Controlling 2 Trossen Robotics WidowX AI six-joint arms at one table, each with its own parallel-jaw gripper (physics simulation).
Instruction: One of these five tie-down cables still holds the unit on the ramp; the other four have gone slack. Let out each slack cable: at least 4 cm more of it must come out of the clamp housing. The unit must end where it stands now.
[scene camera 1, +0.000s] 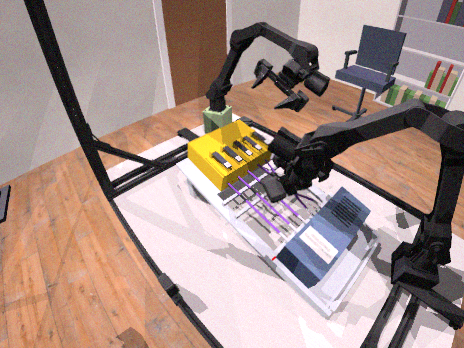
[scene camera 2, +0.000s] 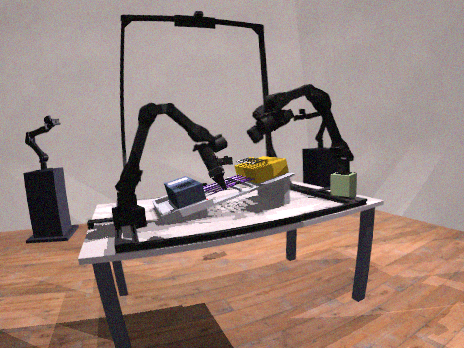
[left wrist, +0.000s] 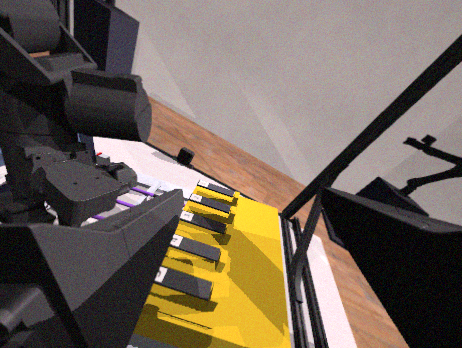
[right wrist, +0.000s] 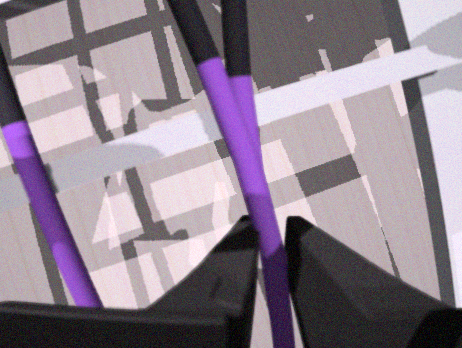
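The yellow clamp housing (scene camera 1: 207, 162) (scene camera 2: 272, 169) (left wrist: 257, 220) sits at the ramp's upper end, with several black levers along its top. The blue unit (scene camera 1: 325, 225) (scene camera 2: 186, 193) rests low on the white ramp (scene camera 1: 320, 304) (scene camera 2: 275, 195). Purple cables run between them. My right gripper (scene camera 2: 223, 187) (right wrist: 270, 229) is over the cables between housing and unit, shut on a purple cable (right wrist: 250, 170). A second cable (right wrist: 246, 95) crosses it just above the fingertips; its lower part is hidden. Another cable (right wrist: 40, 200) lies apart at the left. My left gripper (scene camera 1: 266, 97) (left wrist: 251, 195) is open and empty, above the housing.
A red mark (scene camera 1: 274, 258) shows at the ramp's edge beside the unit. A green block (scene camera 1: 217, 120) (scene camera 2: 343, 185) stands at the left arm's base. Black frame rails and posts surround the table. My right arm reaches low over the ramp, near the housing's corner.
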